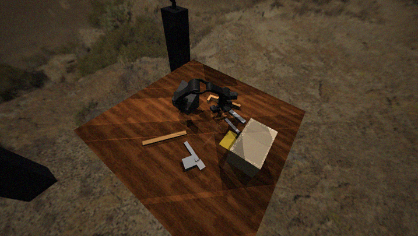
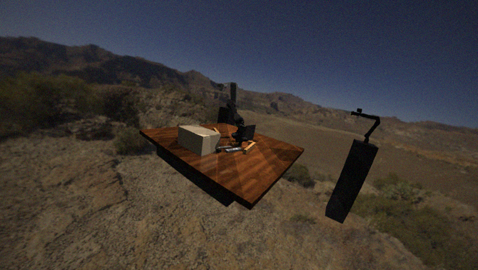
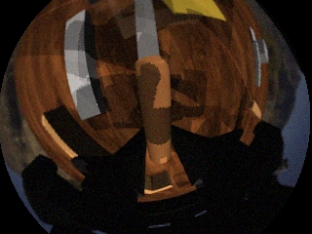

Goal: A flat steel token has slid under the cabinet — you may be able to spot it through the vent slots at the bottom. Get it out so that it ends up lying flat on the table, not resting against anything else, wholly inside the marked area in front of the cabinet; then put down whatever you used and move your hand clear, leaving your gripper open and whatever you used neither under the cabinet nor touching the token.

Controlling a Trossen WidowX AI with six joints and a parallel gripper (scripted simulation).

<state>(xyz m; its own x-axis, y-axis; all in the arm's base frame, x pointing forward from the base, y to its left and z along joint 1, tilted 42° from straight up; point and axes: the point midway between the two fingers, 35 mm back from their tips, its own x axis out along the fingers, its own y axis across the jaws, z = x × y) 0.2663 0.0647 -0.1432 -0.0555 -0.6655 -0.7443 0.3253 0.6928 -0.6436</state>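
My gripper tip is now 140 mm short of the grey bar and 50 mm to the right of it. Also, from my gripper tip: steel token (310 mm ahead, 140 mm to the right); then wooden stick (180 mm behind, 440 mm to the right); then grey scraper (90 mm ahead, 430 mm to the right).
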